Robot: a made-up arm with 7 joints. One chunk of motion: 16 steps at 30 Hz.
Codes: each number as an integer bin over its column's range. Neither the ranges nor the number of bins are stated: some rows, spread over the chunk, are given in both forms.
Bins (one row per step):
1: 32 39 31 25 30 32 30
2: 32 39 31 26 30 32 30
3: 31 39 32 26 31 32 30
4: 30 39 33 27 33 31 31
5: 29 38 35 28 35 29 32
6: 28 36 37 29 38 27 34
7: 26 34 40 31 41 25 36
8: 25 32 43 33 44 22 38
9: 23 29 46 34 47 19 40
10: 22 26 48 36 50 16 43
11: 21 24 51 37 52 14 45
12: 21 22 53 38 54 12 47
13: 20 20 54 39 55 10 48
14: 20 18 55 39 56 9 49
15: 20 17 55 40 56 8 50
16: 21 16 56 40 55 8 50
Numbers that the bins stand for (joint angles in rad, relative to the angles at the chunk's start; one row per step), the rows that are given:
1: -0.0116 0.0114 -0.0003 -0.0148 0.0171 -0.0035 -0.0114
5: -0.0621 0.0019 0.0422 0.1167 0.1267 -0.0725 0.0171
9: -0.1630 -0.0838 0.1592 0.3795 0.3895 -0.3027 0.1314
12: -0.1967 -0.1505 0.2337 0.5548 0.5429 -0.4638 0.2314
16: -0.1967 -0.2076 0.2656 0.6424 0.5648 -0.5559 0.2743
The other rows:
2: -0.0116 0.0114 -0.0003 0.0290 0.0171 -0.0035 -0.0114
3: -0.0284 0.0114 0.0103 0.0290 0.0390 -0.0035 -0.0114
4: -0.0452 0.0114 0.0210 0.0729 0.0829 -0.0265 0.0029
6: -0.0789 -0.0171 0.0635 0.1605 0.1924 -0.1186 0.0457
7: -0.1125 -0.0362 0.0954 0.2481 0.2581 -0.1646 0.0743
8: -0.1294 -0.0552 0.1273 0.3357 0.3238 -0.2337 0.1029
10: -0.1798 -0.1124 0.1805 0.4671 0.4552 -0.3717 0.1743
11: -0.1967 -0.1314 0.2124 0.5110 0.4990 -0.4178 0.2029
13: -0.2135 -0.1695 0.2443 0.5986 0.5648 -0.5098 0.2457
14: -0.2135 -0.1886 0.2549 0.5986 0.5867 -0.5329 0.2600
15: -0.2135 -0.1981 0.2549 0.6424 0.5867 -0.5559 0.2743

